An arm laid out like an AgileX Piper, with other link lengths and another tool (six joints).
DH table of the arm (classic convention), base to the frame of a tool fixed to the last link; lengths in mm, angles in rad. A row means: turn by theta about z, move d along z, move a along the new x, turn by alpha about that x. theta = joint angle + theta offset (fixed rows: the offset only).
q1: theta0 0; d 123; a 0; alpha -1.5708
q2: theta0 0.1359; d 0; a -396.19; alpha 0
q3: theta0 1.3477; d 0; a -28.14; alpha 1.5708
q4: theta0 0; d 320.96; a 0; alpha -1.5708
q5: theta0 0; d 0; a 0; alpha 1.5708
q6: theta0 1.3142; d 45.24; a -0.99; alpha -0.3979
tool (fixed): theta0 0; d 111.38; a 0; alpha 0
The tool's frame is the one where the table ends.
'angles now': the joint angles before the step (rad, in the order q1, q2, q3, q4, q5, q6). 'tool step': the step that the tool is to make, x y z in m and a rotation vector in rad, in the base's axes. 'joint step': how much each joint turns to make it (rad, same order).
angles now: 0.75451, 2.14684, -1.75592, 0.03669, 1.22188, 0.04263
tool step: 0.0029, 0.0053, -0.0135, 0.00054, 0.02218, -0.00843
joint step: 0.00001, 0.03057, -0.01496, 0.01624, 0.00004, 0.00348
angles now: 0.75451, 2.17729, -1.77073, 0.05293, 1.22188, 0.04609
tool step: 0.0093, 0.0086, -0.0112, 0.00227, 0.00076, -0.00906
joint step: 0.00001, 0.04291, -0.04443, 0.00201, 0.00010, 0.00846
